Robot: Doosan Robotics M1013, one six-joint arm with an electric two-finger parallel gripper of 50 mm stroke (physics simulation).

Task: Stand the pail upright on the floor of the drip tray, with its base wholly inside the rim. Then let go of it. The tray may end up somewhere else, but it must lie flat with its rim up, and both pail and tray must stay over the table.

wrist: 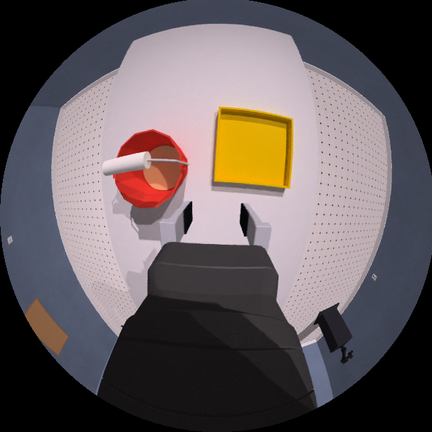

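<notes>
A red pail (145,195) stands upright on the white table, left of the middle of the wrist view. Its orange-brown inner floor shows. Its wire handle stands up over the mouth and carries a white cylindrical grip (126,163). A yellow square drip tray (253,149) lies flat with its rim up, to the right of the pail and apart from it. My gripper (216,211) is open, with nothing between its fingers. In the view it lies below the gap between pail and tray, and it hangs above the table.
The white table (215,65) runs between two perforated panels, one on the left (77,165) and one on the right (350,165). A dark box-shaped device (335,326) shows at the lower right. A brown panel (46,326) shows at the lower left. Shadows fall below the pail.
</notes>
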